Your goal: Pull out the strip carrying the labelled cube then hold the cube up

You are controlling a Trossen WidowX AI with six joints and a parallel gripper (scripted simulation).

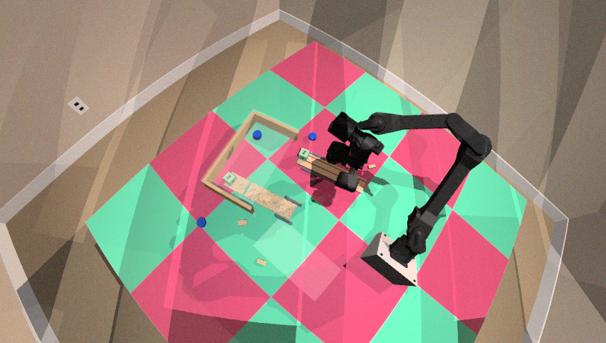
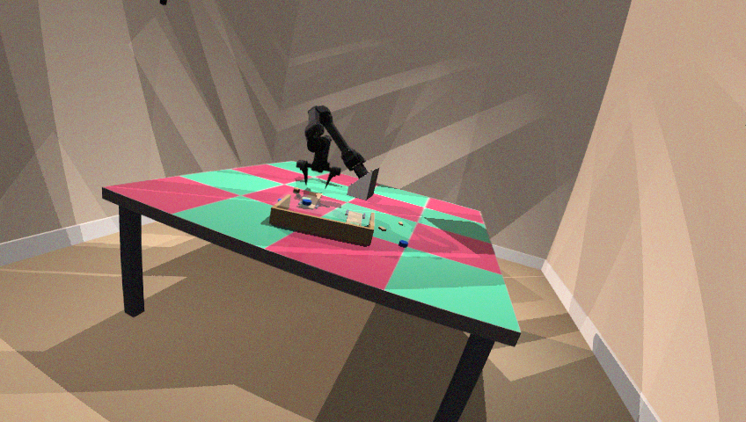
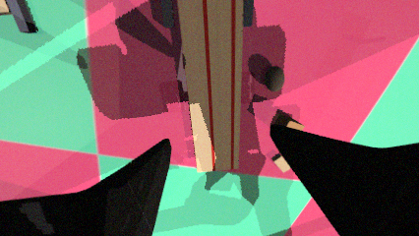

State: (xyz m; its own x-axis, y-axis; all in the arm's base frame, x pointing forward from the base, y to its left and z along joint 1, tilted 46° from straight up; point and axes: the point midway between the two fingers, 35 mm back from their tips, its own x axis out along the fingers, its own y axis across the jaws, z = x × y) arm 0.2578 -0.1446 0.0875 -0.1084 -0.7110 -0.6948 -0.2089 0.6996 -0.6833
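My gripper tip is 5 cm short of the grey pebble, 6 cm to the left of it and 4 cm above it. Round my gripper tip: speckled strip (16 cm ahead, 22 cm to the left, 5 cm below).
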